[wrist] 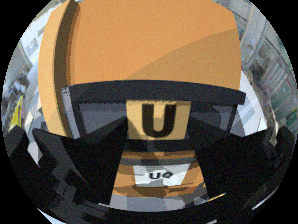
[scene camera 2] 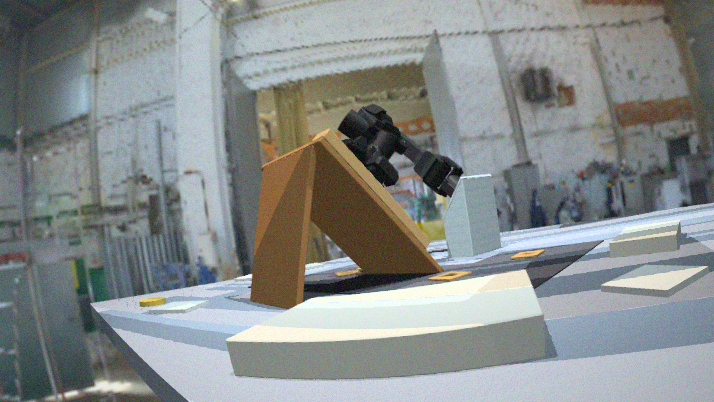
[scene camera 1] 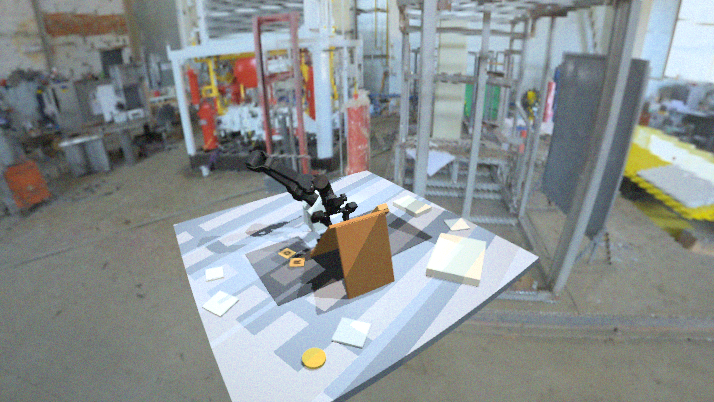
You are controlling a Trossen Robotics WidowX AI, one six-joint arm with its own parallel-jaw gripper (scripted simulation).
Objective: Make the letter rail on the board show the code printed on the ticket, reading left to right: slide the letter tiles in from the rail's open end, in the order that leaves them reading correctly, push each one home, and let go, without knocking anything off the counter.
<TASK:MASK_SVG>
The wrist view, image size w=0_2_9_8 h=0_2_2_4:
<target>my gripper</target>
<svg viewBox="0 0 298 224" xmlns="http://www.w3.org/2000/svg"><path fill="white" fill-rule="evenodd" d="M4 136L9 161L24 192L37 209L65 224L208 224L217 220L214 224L249 224L273 196L265 202L262 200L269 194L274 194L273 190L282 183L295 148L295 136L285 124L278 128L275 135L277 144L274 147L270 143L273 128L267 127L241 137L189 116L186 129L210 201L169 212L132 212L104 206L110 204L117 168L120 167L121 155L128 137L126 116L113 120L105 127L102 125L96 131L86 133L78 139L32 128L33 139L43 153L37 164L28 152L31 141L24 128L15 124L12 131Z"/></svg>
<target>yellow letter tile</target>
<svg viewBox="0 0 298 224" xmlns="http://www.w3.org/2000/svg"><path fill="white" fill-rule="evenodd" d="M125 100L129 139L185 139L186 125L188 125L192 101Z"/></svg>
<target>white ticket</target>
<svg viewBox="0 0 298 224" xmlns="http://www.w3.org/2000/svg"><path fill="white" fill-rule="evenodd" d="M190 163L177 165L134 165L134 180L136 180L137 186L180 185L186 176L186 172L188 172Z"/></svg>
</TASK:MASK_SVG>
